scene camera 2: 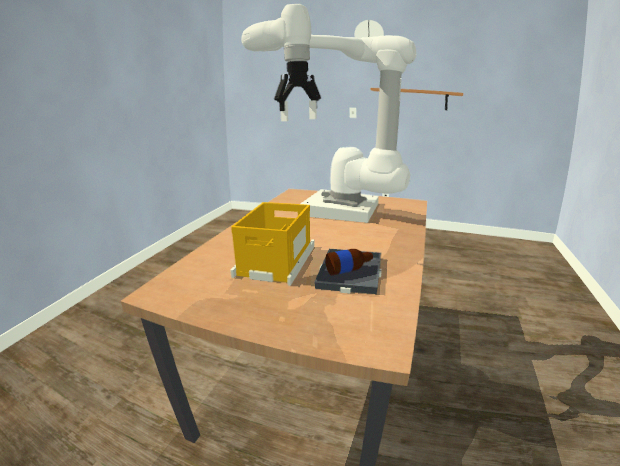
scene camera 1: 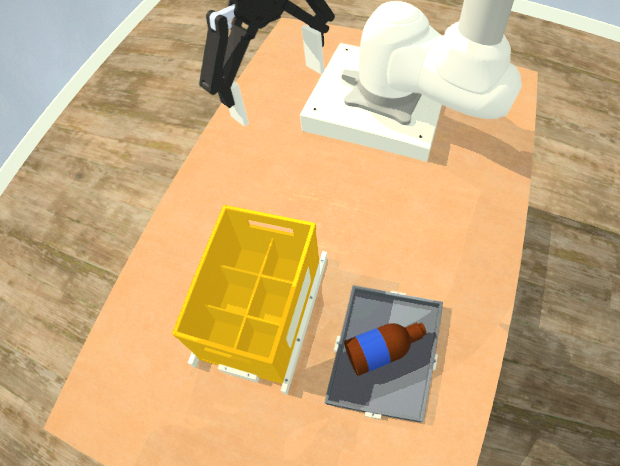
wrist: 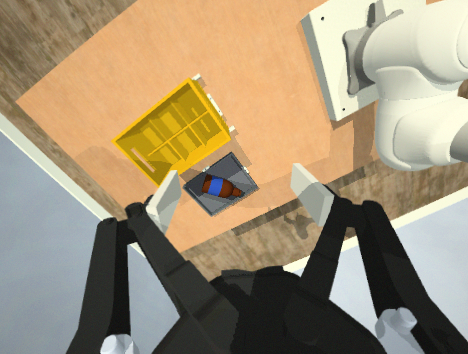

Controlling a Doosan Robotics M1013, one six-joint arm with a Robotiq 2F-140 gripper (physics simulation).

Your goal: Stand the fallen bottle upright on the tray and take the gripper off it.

my gripper: scene camera 2; scene camera 1 278,92; wrist
same spot on my gripper: (scene camera 2: 282,93) = (wrist: 127,262)
